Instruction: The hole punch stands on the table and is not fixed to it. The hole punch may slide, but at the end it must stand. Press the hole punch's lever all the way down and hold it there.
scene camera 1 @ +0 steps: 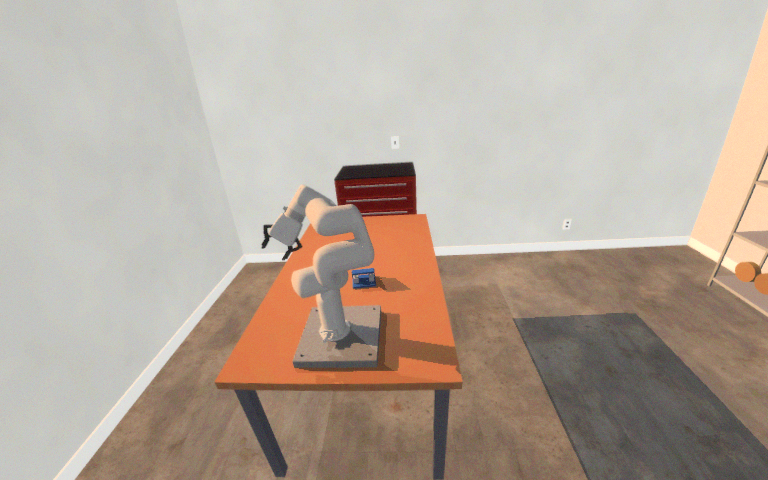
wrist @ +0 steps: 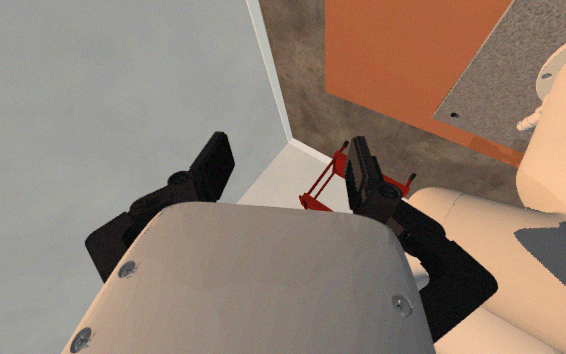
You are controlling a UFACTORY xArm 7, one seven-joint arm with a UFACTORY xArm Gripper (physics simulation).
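Observation:
Visible: my gripper (scene camera 1: 273, 253). Gripper (wrist: 287, 150), visible too.

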